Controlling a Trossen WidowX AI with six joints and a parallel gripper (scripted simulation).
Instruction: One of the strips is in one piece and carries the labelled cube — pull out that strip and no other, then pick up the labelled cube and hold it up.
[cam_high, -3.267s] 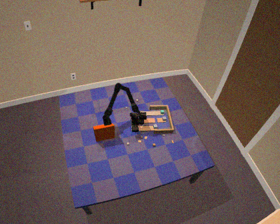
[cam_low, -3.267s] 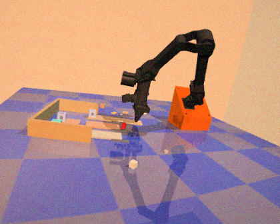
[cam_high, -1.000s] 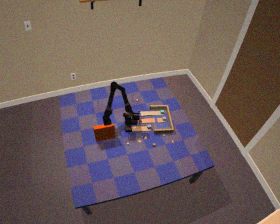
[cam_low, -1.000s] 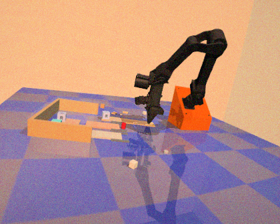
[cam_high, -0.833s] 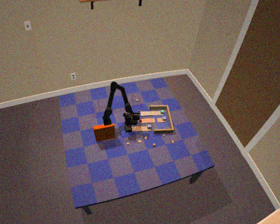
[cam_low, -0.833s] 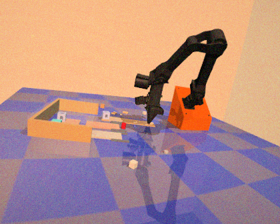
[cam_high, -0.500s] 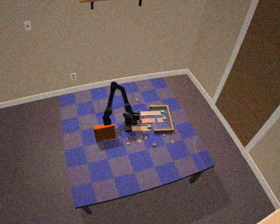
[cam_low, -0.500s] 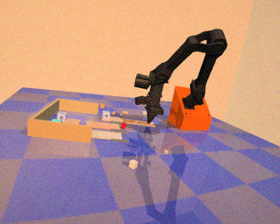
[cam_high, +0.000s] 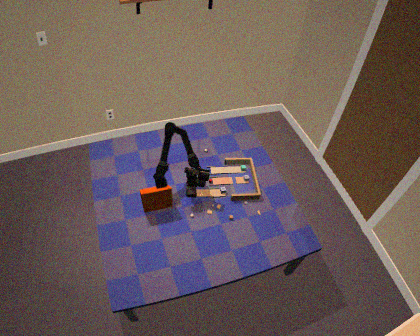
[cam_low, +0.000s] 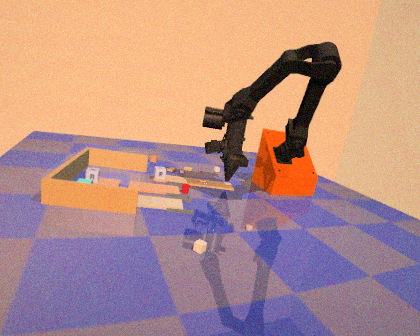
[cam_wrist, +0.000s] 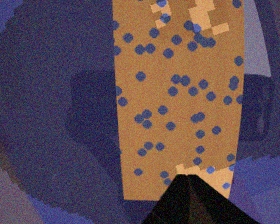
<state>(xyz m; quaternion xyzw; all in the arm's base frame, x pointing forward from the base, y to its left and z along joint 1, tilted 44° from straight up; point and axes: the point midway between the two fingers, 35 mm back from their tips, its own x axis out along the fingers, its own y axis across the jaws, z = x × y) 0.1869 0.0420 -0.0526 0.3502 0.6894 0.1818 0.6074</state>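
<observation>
Now: the peach strip 24 cm ahead of my gripper tip, 5 cm to the left of it and 2 cm below it. The rest, counted from my gripper tip: red cylinder 15 cm ahead, 6 cm to the left, 1 cm below.
</observation>
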